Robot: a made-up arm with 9 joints. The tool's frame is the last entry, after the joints. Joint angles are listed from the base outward.
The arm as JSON. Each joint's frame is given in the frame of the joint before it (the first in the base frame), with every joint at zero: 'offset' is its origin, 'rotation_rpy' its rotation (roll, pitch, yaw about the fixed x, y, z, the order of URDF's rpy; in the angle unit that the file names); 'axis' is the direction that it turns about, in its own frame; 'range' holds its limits. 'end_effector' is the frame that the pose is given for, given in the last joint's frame.
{
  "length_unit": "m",
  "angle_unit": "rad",
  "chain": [
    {
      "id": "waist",
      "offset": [
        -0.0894,
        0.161,
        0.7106
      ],
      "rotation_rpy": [
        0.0,
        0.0,
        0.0
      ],
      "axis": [
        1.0,
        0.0,
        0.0
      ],
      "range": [
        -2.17,
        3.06
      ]
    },
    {
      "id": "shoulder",
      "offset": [
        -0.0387,
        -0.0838,
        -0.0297
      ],
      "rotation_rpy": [
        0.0,
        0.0,
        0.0
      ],
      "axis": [
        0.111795,
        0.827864,
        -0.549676
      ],
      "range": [
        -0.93,
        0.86
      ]
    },
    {
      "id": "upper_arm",
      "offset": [
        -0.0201,
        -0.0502,
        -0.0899
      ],
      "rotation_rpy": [
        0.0,
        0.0,
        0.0
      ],
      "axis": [
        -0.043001,
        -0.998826,
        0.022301
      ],
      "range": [
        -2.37,
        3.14
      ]
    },
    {
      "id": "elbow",
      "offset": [
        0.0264,
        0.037,
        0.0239
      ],
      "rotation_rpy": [
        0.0,
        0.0,
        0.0
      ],
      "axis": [
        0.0,
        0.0,
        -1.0
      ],
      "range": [
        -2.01,
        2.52
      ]
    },
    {
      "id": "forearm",
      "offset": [
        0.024,
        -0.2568,
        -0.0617
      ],
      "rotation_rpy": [
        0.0,
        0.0,
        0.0
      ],
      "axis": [
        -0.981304,
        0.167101,
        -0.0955
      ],
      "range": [
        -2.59,
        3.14
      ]
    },
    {
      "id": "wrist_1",
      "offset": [
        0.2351,
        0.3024,
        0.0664
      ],
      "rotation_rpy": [
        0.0,
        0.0,
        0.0
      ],
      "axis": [
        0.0,
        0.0,
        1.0
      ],
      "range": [
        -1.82,
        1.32
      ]
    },
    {
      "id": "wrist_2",
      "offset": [
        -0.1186,
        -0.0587,
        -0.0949
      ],
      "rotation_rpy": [
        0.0,
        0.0,
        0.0
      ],
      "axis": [
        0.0,
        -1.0,
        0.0
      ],
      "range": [
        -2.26,
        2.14
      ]
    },
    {
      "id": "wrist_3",
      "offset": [
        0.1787,
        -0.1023,
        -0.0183
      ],
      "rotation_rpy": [
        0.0,
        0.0,
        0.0
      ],
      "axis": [
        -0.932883,
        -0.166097,
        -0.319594
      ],
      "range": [
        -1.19,
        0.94
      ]
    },
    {
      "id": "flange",
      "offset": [
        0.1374,
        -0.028,
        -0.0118
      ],
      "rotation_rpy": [
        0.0,
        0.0,
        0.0
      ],
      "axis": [
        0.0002,
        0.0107,
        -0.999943
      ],
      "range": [
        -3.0,
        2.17
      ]
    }
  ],
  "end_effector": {
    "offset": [
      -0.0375,
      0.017,
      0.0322
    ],
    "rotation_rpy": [
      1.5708,
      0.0,
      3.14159
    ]
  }
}
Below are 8 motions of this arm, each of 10 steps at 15 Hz.
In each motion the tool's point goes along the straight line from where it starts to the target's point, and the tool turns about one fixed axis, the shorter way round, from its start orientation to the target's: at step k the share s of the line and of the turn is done. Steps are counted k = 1, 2, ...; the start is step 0. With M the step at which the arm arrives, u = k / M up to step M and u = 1 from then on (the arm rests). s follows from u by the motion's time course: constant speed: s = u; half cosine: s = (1 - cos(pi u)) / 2; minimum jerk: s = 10 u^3 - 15 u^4 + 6 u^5.
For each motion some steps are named. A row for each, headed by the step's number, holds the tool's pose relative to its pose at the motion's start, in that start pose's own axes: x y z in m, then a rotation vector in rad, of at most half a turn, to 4 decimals.
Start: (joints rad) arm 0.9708 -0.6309 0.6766 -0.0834 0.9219 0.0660 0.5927 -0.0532 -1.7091
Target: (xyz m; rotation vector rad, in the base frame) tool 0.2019 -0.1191 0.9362 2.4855 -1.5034 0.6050
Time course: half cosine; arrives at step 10
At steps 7, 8, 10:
7: -0.0463 -0.0343 -0.0833 0.2238 0.4603 -0.7343
8: -0.0527 -0.0391 -0.0949 0.2550 0.5245 -0.8366
10: -0.0583 -0.0433 -0.1050 0.2819 0.5798 -0.9249

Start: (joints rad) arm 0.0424 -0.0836 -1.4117 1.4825 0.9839 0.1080 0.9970 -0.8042 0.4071
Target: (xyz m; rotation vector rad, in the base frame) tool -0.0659 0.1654 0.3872 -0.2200 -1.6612 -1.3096
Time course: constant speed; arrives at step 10
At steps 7, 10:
7: 0.1677 0.1846 0.2383 -0.0493 0.8281 -0.4524
10: 0.2396 0.2637 0.3404 -0.0704 1.1830 -0.6463

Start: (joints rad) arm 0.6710 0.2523 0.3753 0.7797 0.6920 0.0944 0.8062 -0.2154 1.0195
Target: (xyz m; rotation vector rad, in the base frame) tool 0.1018 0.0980 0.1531 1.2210 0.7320 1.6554
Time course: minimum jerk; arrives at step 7
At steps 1, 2, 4, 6, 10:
1: 0.0053 -0.0049 -0.0008 -0.0024 0.0008 0.0108
2: 0.0327 -0.0307 -0.0051 -0.0149 0.0052 0.0674
4: 0.1428 -0.1339 -0.0224 -0.0649 0.0226 0.2946
6: 0.2207 -0.2070 -0.0346 -0.1003 0.0350 0.4552
10: 0.2259 -0.2119 -0.0355 -0.1027 0.0358 0.4661

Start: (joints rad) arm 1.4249 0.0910 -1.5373 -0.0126 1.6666 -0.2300 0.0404 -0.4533 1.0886
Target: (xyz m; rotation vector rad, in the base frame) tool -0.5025 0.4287 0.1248 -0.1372 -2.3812 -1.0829
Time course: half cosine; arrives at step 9
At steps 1, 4, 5, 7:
1: 0.0032 -0.0053 -0.0034 0.0112 -0.0071 0.0013
4: 0.0445 -0.0725 -0.0467 0.1529 -0.0975 0.0172
5: 0.0632 -0.1030 -0.0663 0.2172 -0.1385 0.0245
7: 0.0951 -0.1550 -0.0998 0.3268 -0.2083 0.0368

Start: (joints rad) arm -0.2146 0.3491 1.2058 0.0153 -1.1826 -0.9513 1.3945 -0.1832 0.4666
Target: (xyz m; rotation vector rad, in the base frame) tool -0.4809 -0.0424 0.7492 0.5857 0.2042 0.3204
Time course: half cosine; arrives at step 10
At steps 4, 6, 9, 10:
4: 0.0621 0.0375 -0.0464 0.3407 -0.0271 -0.3556
6: 0.1176 0.0710 -0.0879 0.6454 -0.0513 -0.6736
9: 0.1753 0.1058 -0.1311 0.9619 -0.0765 -1.0040
10: 0.1797 0.1084 -0.1343 0.9860 -0.0784 -1.0292

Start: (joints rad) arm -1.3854 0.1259 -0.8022 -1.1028 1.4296 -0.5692 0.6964 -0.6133 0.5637
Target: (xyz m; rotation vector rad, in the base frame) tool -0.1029 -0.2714 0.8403 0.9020 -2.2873 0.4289
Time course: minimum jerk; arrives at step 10
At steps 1, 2, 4, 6, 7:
1: 0.0017 0.0004 -0.0022 0.0043 0.0016 -0.0021
2: 0.0112 0.0024 -0.0146 0.0288 0.0105 -0.0142
4: 0.0615 0.0131 -0.0800 0.1579 0.0578 -0.0780
6: 0.1322 0.0282 -0.1719 0.3395 0.1242 -0.1677
7: 0.1621 0.0345 -0.2108 0.4163 0.1523 -0.2056

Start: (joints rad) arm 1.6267 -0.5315 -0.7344 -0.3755 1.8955 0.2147 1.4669 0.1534 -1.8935
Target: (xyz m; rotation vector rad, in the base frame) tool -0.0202 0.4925 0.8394 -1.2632 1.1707 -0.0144
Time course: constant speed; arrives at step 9
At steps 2, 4, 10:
2: 0.0239 0.0278 -0.0291 0.1956 -0.3099 0.1587
4: 0.0478 0.0556 -0.0582 0.3913 -0.6199 0.3173
10: 0.1076 0.1250 -0.1309 0.8804 -1.3947 0.7140

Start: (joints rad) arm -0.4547 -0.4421 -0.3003 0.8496 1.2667 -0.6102 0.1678 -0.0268 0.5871
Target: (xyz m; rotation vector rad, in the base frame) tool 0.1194 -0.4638 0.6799 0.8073 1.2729 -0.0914
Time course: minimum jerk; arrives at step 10
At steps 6, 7, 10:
6: 0.0328 0.0049 0.0909 -0.0464 -0.0769 0.4191
7: 0.0402 0.0060 0.1115 -0.0568 -0.0943 0.5138
10: 0.0481 0.0071 0.1332 -0.0679 -0.1127 0.6140

